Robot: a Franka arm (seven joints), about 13 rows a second.
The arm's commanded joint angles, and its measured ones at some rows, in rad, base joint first. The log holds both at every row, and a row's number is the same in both.
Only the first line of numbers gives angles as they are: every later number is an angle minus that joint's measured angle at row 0.
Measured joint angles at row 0:
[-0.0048 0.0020 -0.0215 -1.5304 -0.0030 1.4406 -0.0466]
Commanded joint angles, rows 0 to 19:
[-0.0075 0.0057 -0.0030 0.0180 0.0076 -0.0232 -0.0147]
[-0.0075 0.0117 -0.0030 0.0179 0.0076 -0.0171 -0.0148]
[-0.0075 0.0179 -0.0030 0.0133 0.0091 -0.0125 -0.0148]
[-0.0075 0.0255 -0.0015 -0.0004 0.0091 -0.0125 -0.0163]
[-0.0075 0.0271 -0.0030 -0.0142 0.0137 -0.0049 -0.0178]
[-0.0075 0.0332 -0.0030 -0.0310 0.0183 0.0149 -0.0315]
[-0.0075 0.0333 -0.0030 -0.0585 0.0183 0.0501 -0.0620]
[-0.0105 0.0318 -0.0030 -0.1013 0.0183 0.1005 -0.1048]
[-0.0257 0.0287 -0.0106 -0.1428 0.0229 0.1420 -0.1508]
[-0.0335 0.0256 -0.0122 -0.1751 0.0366 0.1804 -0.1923]
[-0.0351 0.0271 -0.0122 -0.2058 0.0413 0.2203 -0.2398]
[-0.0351 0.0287 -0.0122 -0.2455 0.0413 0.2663 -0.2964]
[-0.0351 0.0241 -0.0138 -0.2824 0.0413 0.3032 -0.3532]
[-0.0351 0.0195 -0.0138 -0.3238 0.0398 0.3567 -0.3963]
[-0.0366 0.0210 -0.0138 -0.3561 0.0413 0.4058 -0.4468]
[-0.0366 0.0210 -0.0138 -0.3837 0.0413 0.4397 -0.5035]
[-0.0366 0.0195 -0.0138 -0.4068 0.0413 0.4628 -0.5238]
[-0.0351 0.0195 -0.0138 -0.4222 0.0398 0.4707 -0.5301]
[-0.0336 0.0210 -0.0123 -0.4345 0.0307 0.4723 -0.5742]
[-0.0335 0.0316 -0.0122 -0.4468 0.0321 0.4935 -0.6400]
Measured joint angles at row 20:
[-0.0275 0.0468 -0.0164 -0.4057 0.0234 0.4562 -0.5443]
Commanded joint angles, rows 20 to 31:
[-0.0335 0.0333 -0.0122 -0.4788 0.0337 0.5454 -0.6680]
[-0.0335 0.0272 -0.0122 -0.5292 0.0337 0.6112 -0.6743]
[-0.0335 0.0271 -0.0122 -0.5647 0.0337 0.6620 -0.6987]
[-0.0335 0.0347 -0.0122 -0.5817 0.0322 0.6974 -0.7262]
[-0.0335 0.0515 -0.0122 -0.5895 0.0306 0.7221 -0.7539]
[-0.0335 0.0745 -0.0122 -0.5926 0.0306 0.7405 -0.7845]
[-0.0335 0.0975 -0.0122 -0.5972 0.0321 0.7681 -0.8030]
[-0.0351 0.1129 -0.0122 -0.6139 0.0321 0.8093 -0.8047]
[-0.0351 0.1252 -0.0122 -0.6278 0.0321 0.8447 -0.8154]
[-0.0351 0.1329 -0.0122 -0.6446 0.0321 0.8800 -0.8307]
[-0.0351 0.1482 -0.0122 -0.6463 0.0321 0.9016 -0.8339]
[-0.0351 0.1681 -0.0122 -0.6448 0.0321 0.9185 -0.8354]
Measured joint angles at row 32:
[-0.0275 0.1496 -0.0159 -0.6367 0.0233 0.8787 -0.8057]
